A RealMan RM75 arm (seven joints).
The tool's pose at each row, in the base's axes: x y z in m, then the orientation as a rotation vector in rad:
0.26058 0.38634 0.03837 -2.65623 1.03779 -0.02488
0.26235 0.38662 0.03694 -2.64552 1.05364 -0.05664
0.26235 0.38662 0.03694 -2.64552 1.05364 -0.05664
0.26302 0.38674 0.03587 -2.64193 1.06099 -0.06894
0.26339 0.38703 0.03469 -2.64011 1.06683 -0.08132
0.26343 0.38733 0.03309 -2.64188 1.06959 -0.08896
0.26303 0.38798 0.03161 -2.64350 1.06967 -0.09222
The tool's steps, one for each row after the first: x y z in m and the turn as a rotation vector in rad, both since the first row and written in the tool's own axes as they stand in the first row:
0.00125 -0.00098 0.00166 0.01202 0.02078 0.00967
0.00125 -0.00098 0.00166 0.01202 0.02078 0.00967
0.00176 -0.00121 0.00279 0.01569 0.02931 0.01405
0.00195 -0.00134 0.00404 0.01824 0.03809 0.01699
0.00192 -0.00114 0.00566 0.01752 0.04417 0.01751
0.00132 -0.00093 0.00720 0.01679 0.04676 0.01681

